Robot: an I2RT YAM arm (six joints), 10 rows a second.
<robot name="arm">
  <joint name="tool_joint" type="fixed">
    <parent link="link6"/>
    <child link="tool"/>
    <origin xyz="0 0 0" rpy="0 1.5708 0"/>
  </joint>
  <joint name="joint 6" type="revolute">
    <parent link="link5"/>
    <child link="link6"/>
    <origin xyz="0.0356 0 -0.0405"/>
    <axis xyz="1 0 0"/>
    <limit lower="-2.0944" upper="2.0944"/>
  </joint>
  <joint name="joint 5" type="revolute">
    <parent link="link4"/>
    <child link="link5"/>
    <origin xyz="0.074 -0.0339 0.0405"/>
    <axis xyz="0 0 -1"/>
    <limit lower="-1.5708" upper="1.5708"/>
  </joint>
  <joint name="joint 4" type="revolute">
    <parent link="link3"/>
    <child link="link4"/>
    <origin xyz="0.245 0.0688 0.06"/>
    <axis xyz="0 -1 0"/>
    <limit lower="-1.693" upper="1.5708"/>
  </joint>
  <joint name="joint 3" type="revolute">
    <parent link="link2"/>
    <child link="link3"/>
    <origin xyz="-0.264 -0.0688 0"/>
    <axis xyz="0 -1 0"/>
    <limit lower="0" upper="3.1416"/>
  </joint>
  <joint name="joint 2" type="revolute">
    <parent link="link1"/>
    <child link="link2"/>
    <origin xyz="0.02 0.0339 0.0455"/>
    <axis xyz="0 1 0"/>
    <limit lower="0" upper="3.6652"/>
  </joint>
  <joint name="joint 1" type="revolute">
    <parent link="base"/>
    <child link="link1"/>
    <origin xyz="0 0 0.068"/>
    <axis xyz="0 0 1"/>
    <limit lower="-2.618" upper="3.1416"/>
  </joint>
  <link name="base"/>
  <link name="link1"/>
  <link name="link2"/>
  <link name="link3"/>
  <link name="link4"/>
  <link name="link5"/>
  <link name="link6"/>
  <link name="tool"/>
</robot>
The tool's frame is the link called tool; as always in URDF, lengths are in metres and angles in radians.
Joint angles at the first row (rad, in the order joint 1, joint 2, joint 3, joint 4, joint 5, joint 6):
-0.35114 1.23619 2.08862 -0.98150 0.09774 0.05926
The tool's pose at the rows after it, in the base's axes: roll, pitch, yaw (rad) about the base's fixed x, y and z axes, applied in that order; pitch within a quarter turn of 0, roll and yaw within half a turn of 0; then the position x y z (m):
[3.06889 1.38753 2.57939 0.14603 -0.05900 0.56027]
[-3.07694 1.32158 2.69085 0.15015 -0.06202 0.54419]
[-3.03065 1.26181 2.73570 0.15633 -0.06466 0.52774]
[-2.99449 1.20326 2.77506 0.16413 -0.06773 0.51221]
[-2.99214 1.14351 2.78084 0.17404 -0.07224 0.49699]
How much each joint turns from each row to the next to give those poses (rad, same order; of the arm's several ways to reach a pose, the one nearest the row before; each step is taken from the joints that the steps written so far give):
-0.00314 -0.02752 -0.06104 -0.02180 0.03401 -0.02130
-0.00369 -0.02040 -0.07423 -0.01353 0.02278 -0.01483
-0.00174 -0.01682 -0.07729 0.00135 0.00040 -0.00892
-0.00124 -0.00562 -0.06468 0.00210 -0.00261 -0.01218
-0.00529 0.00748 -0.05312 0.00148 -0.00786 -0.00433

